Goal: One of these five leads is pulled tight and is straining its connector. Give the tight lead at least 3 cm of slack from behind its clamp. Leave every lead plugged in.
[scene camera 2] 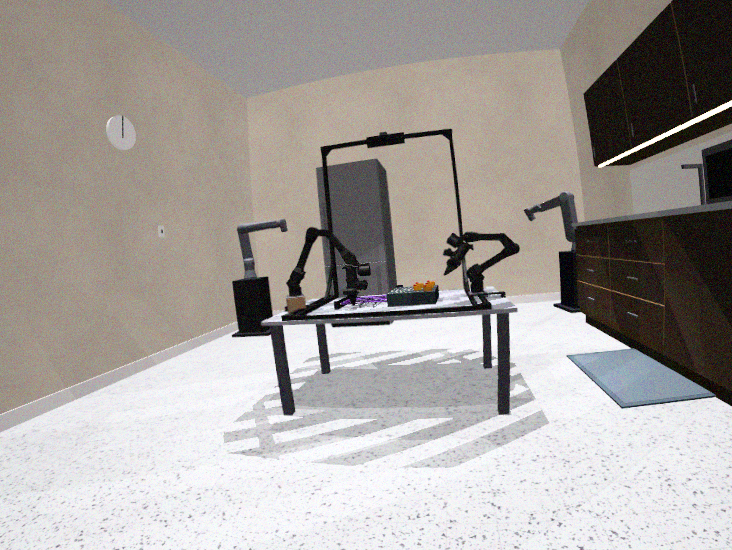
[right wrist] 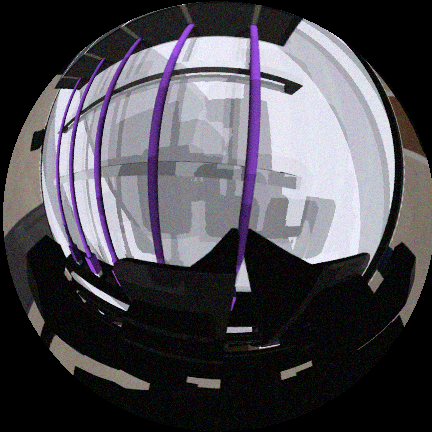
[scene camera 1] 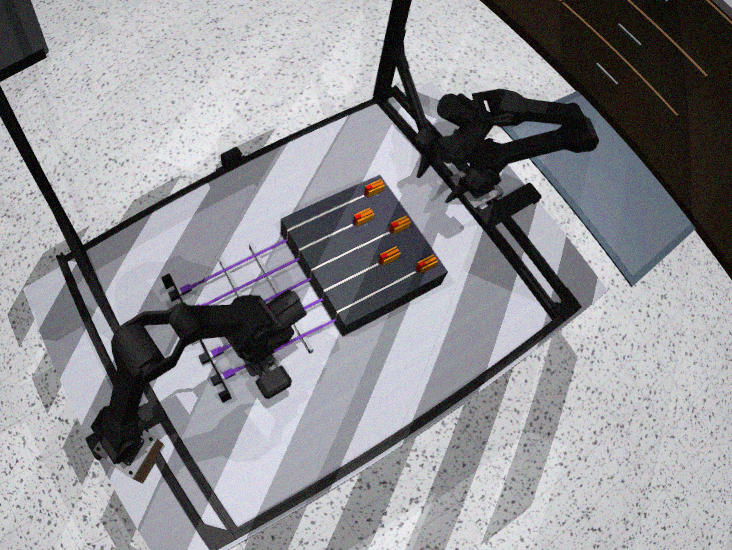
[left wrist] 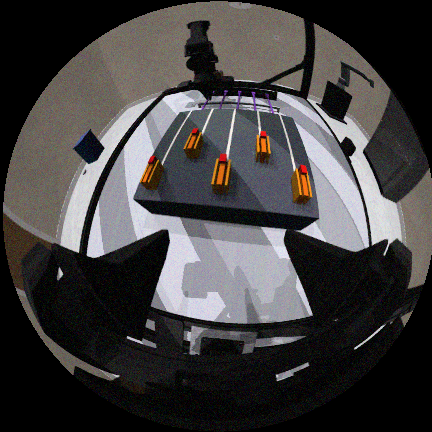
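Pixels of known places: left gripper, fingertip midpoint: [scene camera 2: 444,274] [scene camera 1: 431,190] [left wrist: 228,235]; right gripper, fingertip midpoint: [scene camera 2: 354,305] [right wrist: 239,234] [scene camera 1: 254,363] [left wrist: 208,99]; left arm's base, link origin: [scene camera 2: 477,291] [left wrist: 220,352]; right arm's base, link origin: [scene camera 2: 295,295] [scene camera 1: 124,444].
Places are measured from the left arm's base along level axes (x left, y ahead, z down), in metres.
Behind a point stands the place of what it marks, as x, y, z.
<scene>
Five purple leads [scene camera 1: 236,264] @[-0.094, 0.598, -0.002] [right wrist: 153,150] @[0.064, 0.618, -0.002] run from a dark block [scene camera 1: 423,242] @[0.078, 0.235, -0.042] [scene camera 2: 408,297] [left wrist: 270,200] @[-0.041, 0.237, -0.042] to purple plugs at a thin black rail. White lines and orange parts with red ends [scene camera 1: 373,188] @[-0.079, 0.263, -0.063] [left wrist: 194,143] @[0.069, 0.317, -0.062] are on the block. My right gripper [right wrist: 239,234] @[0.115, 0.672, 0.013] [scene camera 2: 353,301] @[0.115, 0.672, 0.013] is low, shut on the outermost purple lead [right wrist: 255,125] @[0.115, 0.604, -0.005] [scene camera 1: 319,328] @[0.120, 0.519, -0.003], the rightmost in the right wrist view. Its fingers are hidden in scene camera 1. I cannot tell which lead is tight. My left gripper [scene camera 1: 436,186] @[0.005, 0.175, -0.107] [left wrist: 228,235] @[0.005, 0.175, -0.107] is open and empty, raised beyond the block's orange-part end.
A thin dark bar [right wrist: 215,70] @[0.093, 0.558, 0.009] crosses beneath the leads between block and plugs. The right arm [scene camera 1: 218,313] @[0.122, 0.720, -0.344] covers some leads and plugs in scene camera 1. A black frame borders the table, with an upright post [scene camera 1: 390,65] @[-0.326, 0.060, -0.145] near the left arm.
</scene>
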